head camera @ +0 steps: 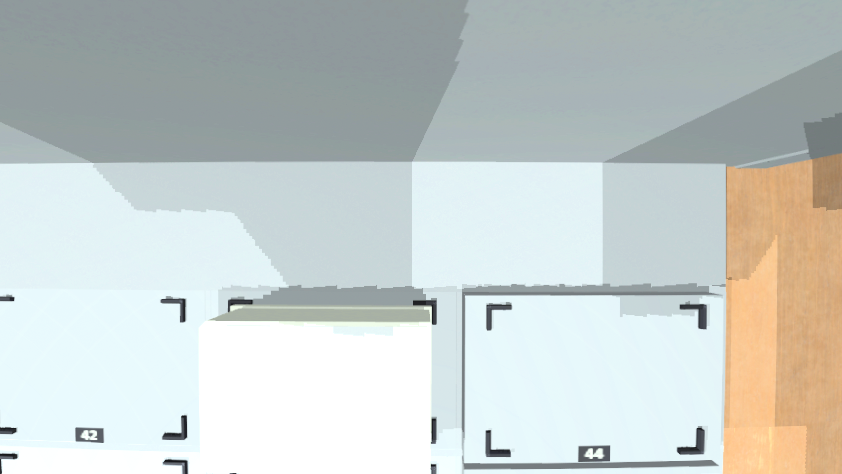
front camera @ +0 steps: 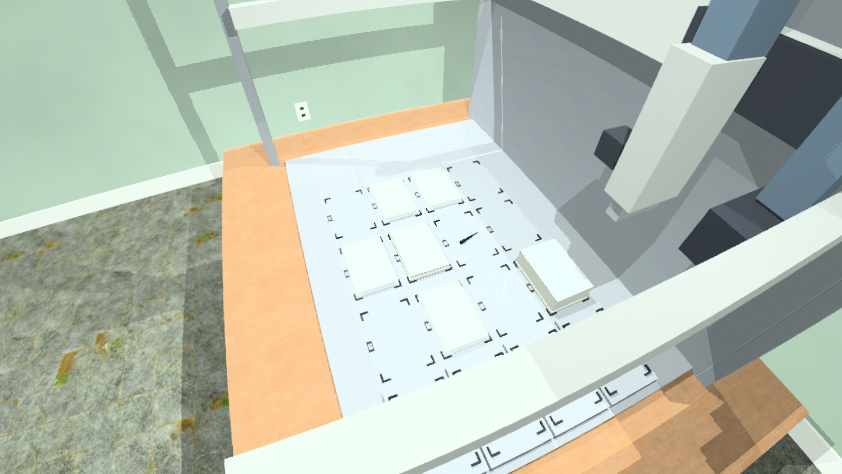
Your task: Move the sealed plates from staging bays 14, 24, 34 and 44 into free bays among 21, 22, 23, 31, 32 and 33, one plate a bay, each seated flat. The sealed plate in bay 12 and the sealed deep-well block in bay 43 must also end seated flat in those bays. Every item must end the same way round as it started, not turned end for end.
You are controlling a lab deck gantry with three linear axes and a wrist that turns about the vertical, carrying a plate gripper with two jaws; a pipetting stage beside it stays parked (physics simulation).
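Frame: origin at the robot's base, x ahead, y left, z up, level; millimetres.
Seen in the pictures: robot's base at its link origin: (front camera: 325, 200).
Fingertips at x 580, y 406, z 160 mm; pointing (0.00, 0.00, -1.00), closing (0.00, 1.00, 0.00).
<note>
Offsets run from my fingertips to a thing's top centre. "pt": to the spot under its first point.
Sealed white plates lie flat in bay 21 @(pt dx -506, dy -256, dz -145 mm) (front camera: 394, 199), bay 22 @(pt dx -343, dy -257, dz -145 mm) (front camera: 419, 250), bay 23 @(pt dx -180, dy -257, dz -146 mm) (front camera: 453, 317) and bay 31 @(pt dx -509, dy -149, dz -146 mm) (front camera: 436, 187). The sealed plate @(dx -352, dy -363, dz -146 mm) (front camera: 370, 264) in bay 12 also lies flat. The tall sealed deep-well block @(dx -188, dy -42, dz -118 mm) (front camera: 556, 273) (head camera: 315, 394) stands upright in bay 43. Bay 44 @(pt dx -24, dy -40, dz -145 mm) (head camera: 595, 376) holds no plate in the head view. Bays 14, 24 and 34 are largely hidden by the front rail in the front view. The dark gripper body (front camera: 724, 229) is raised at the right, apart from the plates; its jaws are hidden behind the rail.
A small black tool @(dx -346, dy -143, dz -152 mm) (front camera: 469, 237) lies in bay 32. The white pipetting stage (front camera: 677, 129) hangs beside the gripper column at the right. The pale front rail (front camera: 530, 376) crosses the near side of the deck. A grey wall (front camera: 547, 117) stands behind row 4.
</note>
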